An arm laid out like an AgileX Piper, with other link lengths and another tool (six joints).
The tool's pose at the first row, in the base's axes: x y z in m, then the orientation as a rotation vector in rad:
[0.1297, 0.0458, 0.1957, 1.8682, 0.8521, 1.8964]
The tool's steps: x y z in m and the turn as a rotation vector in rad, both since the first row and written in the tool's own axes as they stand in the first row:
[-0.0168, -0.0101, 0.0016, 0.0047, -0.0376, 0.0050]
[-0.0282, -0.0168, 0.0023, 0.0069, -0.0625, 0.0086]
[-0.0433, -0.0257, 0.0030, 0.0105, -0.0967, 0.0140]
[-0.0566, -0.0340, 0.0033, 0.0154, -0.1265, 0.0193]
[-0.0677, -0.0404, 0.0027, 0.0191, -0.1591, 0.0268]
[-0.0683, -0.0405, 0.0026, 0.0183, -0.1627, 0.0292]
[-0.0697, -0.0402, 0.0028, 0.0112, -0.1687, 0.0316]
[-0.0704, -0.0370, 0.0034, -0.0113, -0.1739, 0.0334]
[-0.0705, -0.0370, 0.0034, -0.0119, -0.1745, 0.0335]
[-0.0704, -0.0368, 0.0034, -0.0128, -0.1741, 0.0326]
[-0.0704, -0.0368, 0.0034, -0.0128, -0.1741, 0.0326]
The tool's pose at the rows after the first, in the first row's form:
[0.1308, 0.0432, 0.1762, 1.9043, 0.8414, 1.8577]
[0.1313, 0.0413, 0.1631, 1.9275, 0.8330, 1.8321]
[0.1316, 0.0388, 0.1458, 1.9595, 0.8215, 1.7967]
[0.1315, 0.0368, 0.1302, 1.9884, 0.8128, 1.7657]
[0.1307, 0.0346, 0.1176, 2.0199, 0.8000, 1.7325]
[0.1306, 0.0343, 0.1171, 2.0238, 0.7960, 1.7298]
[0.1310, 0.0332, 0.1162, 2.0257, 0.7844, 1.7251]
[0.1321, 0.0305, 0.1176, 2.0171, 0.7570, 1.7227]
[0.1321, 0.0304, 0.1175, 2.0173, 0.7560, 1.7222]
[0.1322, 0.0303, 0.1178, 2.0158, 0.7559, 1.7222]
[0.1322, 0.0303, 0.1178, 2.0158, 0.7559, 1.7222]

